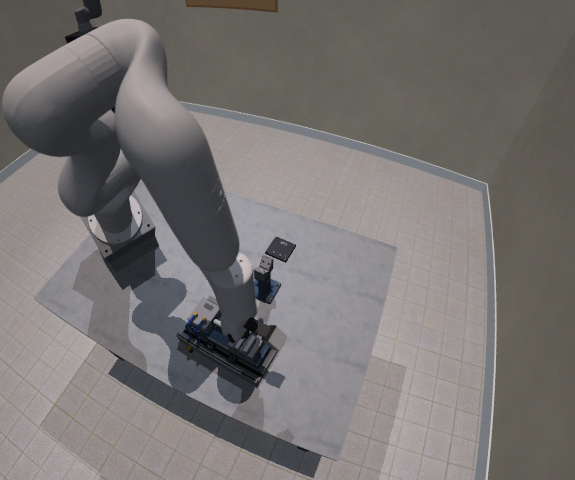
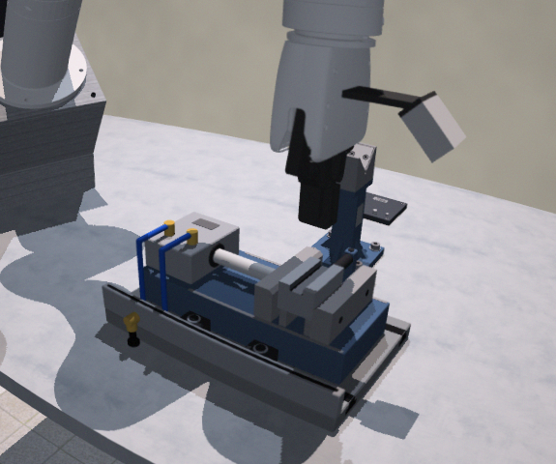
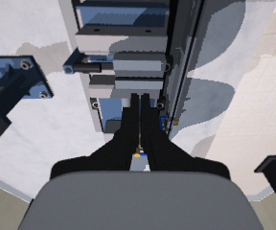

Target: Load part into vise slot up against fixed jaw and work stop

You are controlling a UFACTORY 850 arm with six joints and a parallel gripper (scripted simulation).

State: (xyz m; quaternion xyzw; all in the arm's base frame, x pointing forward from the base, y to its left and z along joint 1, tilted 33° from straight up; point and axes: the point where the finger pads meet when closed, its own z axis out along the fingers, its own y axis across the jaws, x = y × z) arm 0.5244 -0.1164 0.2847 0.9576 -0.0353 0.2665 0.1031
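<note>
Now: the part 80 mm below my hand. The rest, counted from my hand: black work stop (90 mm below, 70 mm to the left, 10 mm ahead); fixed jaw (110 mm below, 30 mm ahead, 20 mm to the left); moving jaw (110 mm below, 30 mm behind, 20 mm to the left).
</note>
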